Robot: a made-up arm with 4 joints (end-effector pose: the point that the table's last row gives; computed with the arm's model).
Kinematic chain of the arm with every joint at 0, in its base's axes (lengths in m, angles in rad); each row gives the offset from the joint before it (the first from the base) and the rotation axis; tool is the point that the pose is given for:
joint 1: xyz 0 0 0.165 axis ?
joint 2: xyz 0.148 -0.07 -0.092 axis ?
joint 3: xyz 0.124 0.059 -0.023 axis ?
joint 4: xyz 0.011 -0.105 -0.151 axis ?
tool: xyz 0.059 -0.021 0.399
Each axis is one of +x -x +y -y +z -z.
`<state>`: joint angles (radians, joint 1 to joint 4).
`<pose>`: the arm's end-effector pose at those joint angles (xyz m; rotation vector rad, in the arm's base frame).
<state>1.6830 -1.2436 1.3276 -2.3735</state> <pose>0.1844 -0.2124 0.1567 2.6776 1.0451 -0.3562</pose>
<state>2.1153 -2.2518 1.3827 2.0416</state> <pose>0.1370 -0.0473 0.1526 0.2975 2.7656 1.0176</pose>
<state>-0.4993 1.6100 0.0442 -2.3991</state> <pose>0.2594 0.0105 0.1682 -0.2159 0.5140 -0.7687</pose>
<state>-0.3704 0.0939 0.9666 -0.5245</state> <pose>0.2850 -0.2844 -0.0527 0.8510 0.6342 -0.5686</pose>
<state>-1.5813 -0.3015 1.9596 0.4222</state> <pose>-0.3046 -0.2552 -0.1290 1.3216 0.4371 -1.2248</pose>
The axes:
joint 1: -y
joint 2: +z
joint 3: +x
joint 4: +z

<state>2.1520 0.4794 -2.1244 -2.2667</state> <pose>0.0737 0.2707 0.2878 -0.5833 1.5596 0.7651</pose>
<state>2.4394 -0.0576 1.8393 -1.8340</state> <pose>0.0316 -0.2141 0.5727 1.4117 -0.2688 0.6725</pose>
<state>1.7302 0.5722 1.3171 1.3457</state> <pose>0.0393 -0.1419 0.5713 -0.3661 -1.4487 2.4891</pose>
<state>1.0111 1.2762 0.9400 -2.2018</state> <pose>0.2747 -0.0554 0.4490 0.2604 0.0088 -0.7927</pose>
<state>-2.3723 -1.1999 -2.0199 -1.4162</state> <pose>-0.4265 -0.0564 -0.1468 -2.2926 0.2714 1.7010</pose>
